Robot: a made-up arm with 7 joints.
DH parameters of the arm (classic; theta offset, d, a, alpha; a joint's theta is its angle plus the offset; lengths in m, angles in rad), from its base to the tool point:
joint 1: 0 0.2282 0 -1.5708
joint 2: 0 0 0 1.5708
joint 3: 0 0.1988 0.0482 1.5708
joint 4: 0 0 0.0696 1.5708
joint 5: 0 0.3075 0 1.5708
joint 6: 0 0 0.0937 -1.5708
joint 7: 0 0.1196 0 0
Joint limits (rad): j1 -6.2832..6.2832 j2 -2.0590..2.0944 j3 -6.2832..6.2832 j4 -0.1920..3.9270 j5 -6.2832..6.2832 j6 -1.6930..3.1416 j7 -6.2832..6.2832
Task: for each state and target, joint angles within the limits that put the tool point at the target. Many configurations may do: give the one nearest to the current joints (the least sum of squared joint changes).
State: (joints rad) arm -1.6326 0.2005 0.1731 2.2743 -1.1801 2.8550 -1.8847
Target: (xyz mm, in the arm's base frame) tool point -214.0 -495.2 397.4
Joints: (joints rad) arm -1.7909 0.7213 0.1529 2.3495 -1.3935 1.9410 -1.8847
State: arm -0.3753 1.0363 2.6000 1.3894 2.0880 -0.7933 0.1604
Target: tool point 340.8 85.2 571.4
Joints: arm -0.7135 1.3062 2.6955 1.7780 1.9338 -0.7062 0.1604
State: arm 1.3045 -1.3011 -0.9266 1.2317 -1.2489 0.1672 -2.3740
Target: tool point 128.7 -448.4 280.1
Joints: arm 0.3403 -1.4448 -1.6388 0.9906 -1.3295 0.0957 -2.3740
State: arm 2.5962 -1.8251 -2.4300 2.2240 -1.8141 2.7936 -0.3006
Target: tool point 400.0 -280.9 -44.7
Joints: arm 2.5332 -1.6910 -2.4579 2.3760 -2.0387 2.2193 -0.3006
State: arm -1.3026 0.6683 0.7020 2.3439 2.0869 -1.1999 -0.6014
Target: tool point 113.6 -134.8 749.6
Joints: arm -1.1695 -0.1179 0.8541 2.6673 1.9711 -0.7537 -0.6014
